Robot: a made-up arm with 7 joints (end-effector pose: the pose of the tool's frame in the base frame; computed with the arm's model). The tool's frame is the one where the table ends.
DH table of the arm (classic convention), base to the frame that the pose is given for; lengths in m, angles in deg. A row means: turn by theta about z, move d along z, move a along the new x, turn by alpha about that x. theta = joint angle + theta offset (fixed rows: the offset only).
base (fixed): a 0.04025; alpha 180; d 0; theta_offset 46.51
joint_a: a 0.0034; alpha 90; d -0.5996; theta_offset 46.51
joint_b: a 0.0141; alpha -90; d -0.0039; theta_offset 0
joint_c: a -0.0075; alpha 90; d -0.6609; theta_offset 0
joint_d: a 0.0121; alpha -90; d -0.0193; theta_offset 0
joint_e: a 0.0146; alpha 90; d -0.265; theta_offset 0
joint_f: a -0.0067; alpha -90; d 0.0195; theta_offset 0
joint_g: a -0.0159; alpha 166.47; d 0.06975; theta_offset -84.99
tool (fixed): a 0; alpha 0; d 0.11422; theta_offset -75.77
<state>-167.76 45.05 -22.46 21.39 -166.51 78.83 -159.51</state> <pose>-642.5 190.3 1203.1 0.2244 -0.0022 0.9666 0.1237</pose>
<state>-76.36 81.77 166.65 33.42 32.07 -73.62 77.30</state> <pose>294.8 833.9 834.3 0.4071 0.7610 0.4498 0.2299</pose>
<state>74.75 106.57 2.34 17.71 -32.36 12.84 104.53</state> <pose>283.3 -825.8 234.4 0.0101 0.9065 -0.3181 0.2774</pose>
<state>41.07 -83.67 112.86 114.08 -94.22 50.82 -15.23</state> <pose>-539.6 177.9 572.5 0.2059 -0.5797 0.6082 0.5016</pose>
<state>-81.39 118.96 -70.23 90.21 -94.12 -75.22 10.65</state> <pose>-90.4 561.1 155.4 0.0241 0.9556 -0.2631 0.1302</pose>
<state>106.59 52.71 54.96 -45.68 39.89 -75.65 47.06</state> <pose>-2.5 -615.6 1156.3 0.8645 0.0303 0.4909 0.1038</pose>
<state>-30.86 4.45 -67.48 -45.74 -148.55 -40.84 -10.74</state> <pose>167.8 -97.5 1481.9 -0.2175 0.1170 -0.6388 0.7287</pose>
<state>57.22 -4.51 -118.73 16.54 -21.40 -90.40 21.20</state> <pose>26.4 99.0 1481.2 0.4702 -0.4709 0.3872 0.6382</pose>
